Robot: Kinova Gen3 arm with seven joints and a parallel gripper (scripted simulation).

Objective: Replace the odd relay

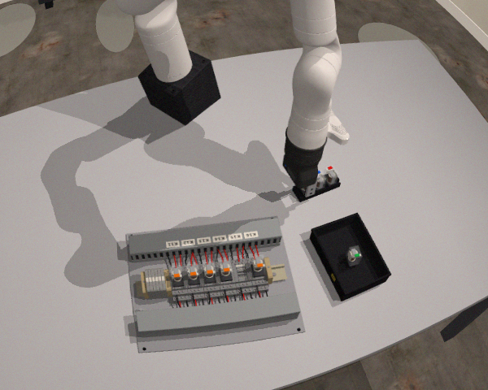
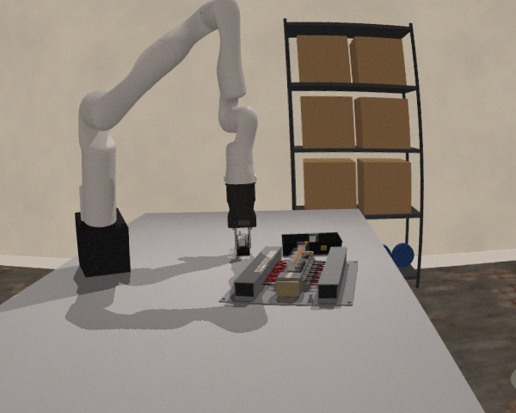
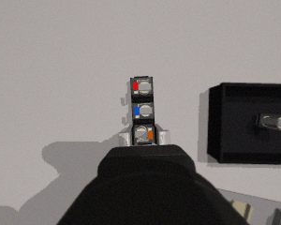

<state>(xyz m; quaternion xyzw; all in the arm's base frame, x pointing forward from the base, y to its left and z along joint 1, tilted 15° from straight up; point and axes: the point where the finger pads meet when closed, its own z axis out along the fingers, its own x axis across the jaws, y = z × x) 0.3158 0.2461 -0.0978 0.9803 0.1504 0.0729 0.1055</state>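
Now: the blue-button relay 30 mm to the left of my hand, 10 mm below it and 10 mm behind it. Round my hand: red-button relay: 60 mm to the left, 20 mm behind, 10 mm below; spare holder: 30 mm to the left, 30 mm below, 10 mm behind; black tray: 180 mm ahead, 60 mm to the left, 20 mm below.
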